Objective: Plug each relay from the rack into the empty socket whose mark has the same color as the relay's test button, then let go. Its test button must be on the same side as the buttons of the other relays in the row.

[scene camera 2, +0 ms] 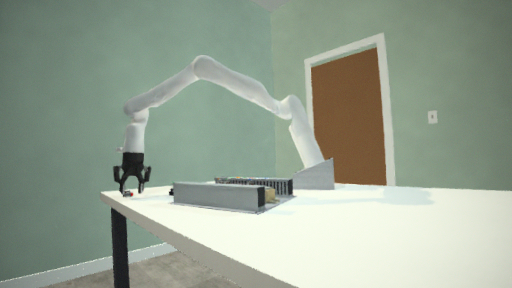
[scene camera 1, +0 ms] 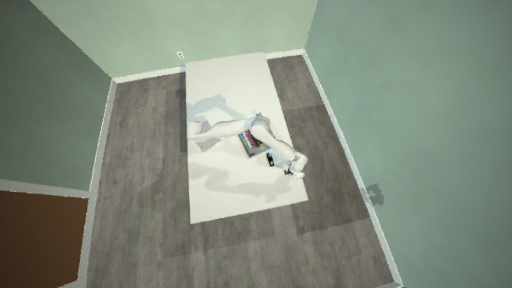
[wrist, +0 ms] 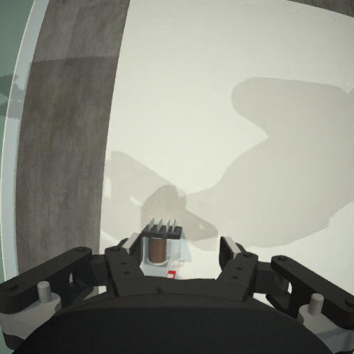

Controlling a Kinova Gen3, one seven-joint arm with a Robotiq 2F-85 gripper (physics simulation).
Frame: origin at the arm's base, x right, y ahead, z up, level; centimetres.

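Seen in the pictures: gripper, fingertip midpoint: (scene camera 2: 131, 193); arm's base, origin of the base link: (scene camera 2: 315, 164).
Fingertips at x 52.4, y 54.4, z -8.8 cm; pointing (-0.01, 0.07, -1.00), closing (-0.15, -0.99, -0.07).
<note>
Offsets run from my fingertips to a thing's top centre. Level surfaces: height alone.
A relay @(dx +0.1, dy +1.5, dz +1.2 cm) (scene camera 2: 128, 193) (wrist: 158, 250) with a clear housing, a brown coil, a black base and metal pins lies on its side on the table near the edge. Its red test button (wrist: 171, 274) is at the end opposite the pins. My gripper (scene camera 1: 289, 172) (scene camera 2: 132, 190) (wrist: 180, 247) points down, open, low around the relay. In the wrist view the relay is nearer the left finger, and the gap on the right is wider. The black rack @(dx -15.5, dy -10.5, dz +1.4 cm) (scene camera 1: 270, 159) (scene camera 2: 171, 192) stands beside the socket panel (scene camera 1: 254, 151) (scene camera 2: 215, 195). The sockets and colored marks are too small to read.
The white table @(dz -0.9 cm) (scene camera 1: 225, 80) (scene camera 2: 400, 240) (wrist: 200, 60) ends close beside the gripper. The panel's long grey side walls stand up from its base. The arm passes over the panel, and its wedge-shaped mount (scene camera 2: 317, 177) stands beyond it.
</note>
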